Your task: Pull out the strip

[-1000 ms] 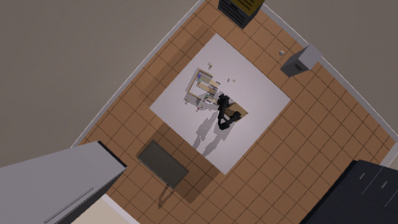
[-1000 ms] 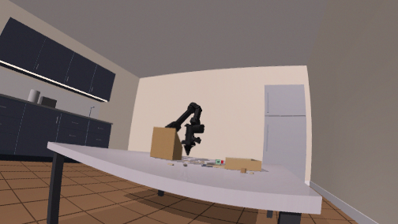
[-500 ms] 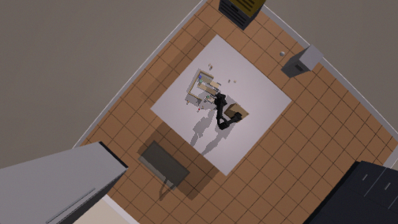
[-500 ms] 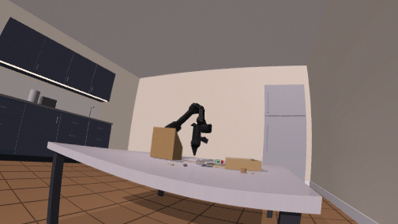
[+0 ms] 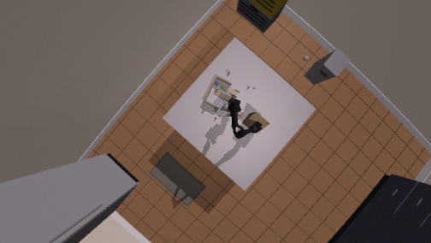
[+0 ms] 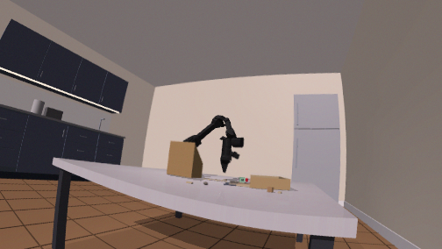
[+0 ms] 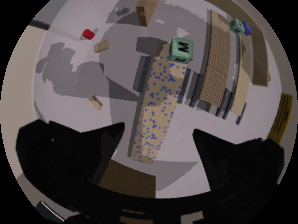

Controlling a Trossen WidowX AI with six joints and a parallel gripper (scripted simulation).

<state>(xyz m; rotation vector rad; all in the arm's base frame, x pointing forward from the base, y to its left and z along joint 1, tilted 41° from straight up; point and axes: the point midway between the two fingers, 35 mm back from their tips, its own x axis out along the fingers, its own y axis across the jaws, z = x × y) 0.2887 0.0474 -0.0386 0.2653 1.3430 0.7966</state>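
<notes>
Now: gripper tip 50 mm above the narrow pale strip. Round my gripper tip: small red block 210 mm to the left, 100 mm ahead, 40 mm below; tan gridded strip 190 mm ahead, 50 mm to the right, 50 mm below.
</notes>
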